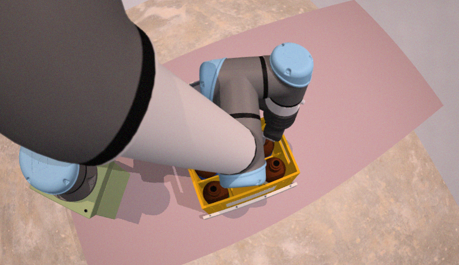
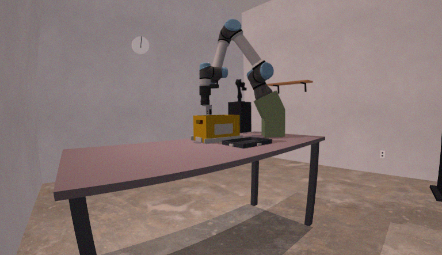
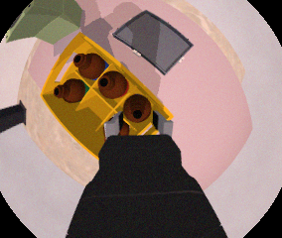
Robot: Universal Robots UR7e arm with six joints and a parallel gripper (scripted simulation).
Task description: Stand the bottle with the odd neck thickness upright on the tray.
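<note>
The glass bottle is 2 cm behind my hand, 8 cm to the right of it and 11 cm below it. From my hand the other things lie so: dark tray: 9 cm behind, 25 cm to the left, 19 cm below; crate: 10 cm behind, 3 cm to the right, 12 cm below.
</note>
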